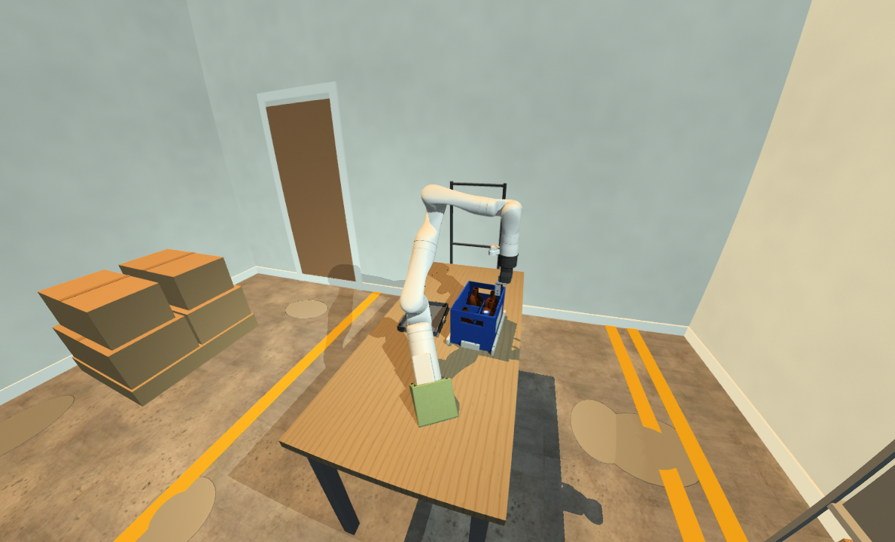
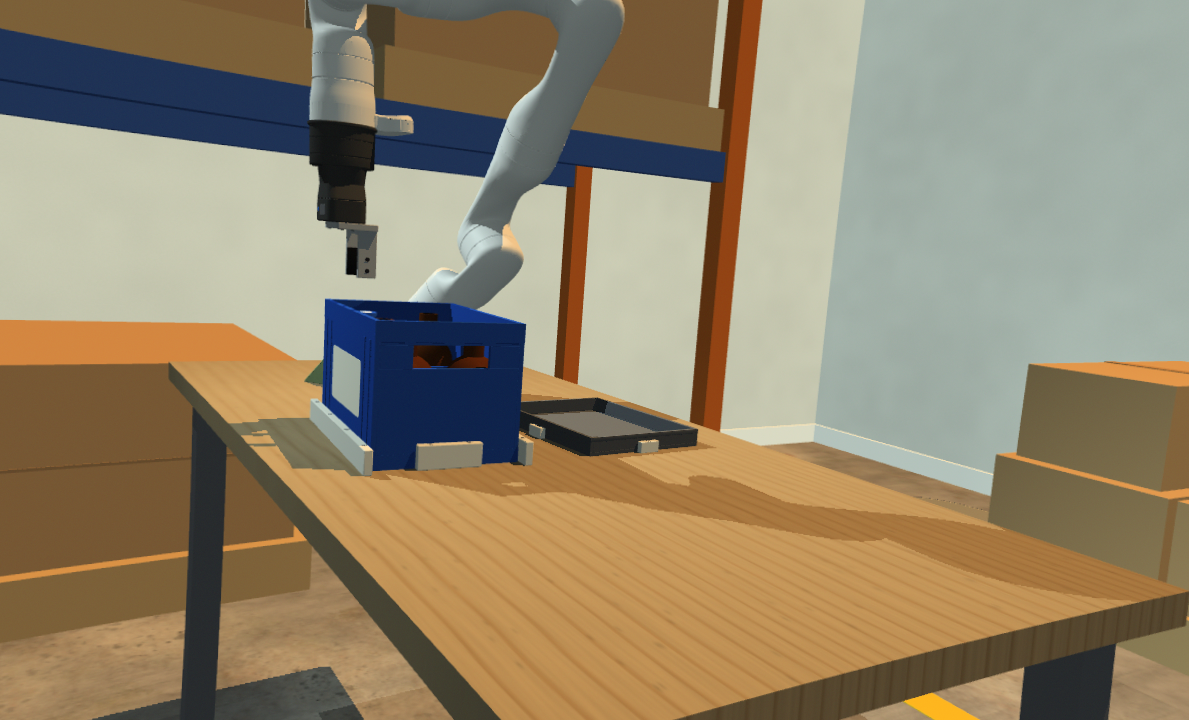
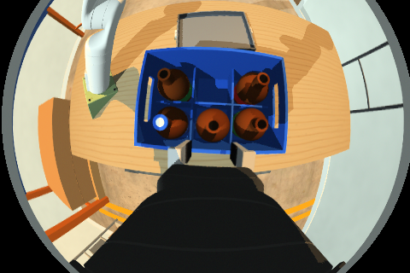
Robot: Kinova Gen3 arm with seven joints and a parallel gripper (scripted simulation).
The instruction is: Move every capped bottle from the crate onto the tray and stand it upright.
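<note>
My hand is 150 mm above the brown capped bottle, 80 mm past it and 40 mm to the right of it. From my hand the other things lie so: dark tray: 350 mm to the left, 220 mm below, 50 mm ahead; blue crate: 150 mm below, 80 mm to the left, 10 mm ahead.
</note>
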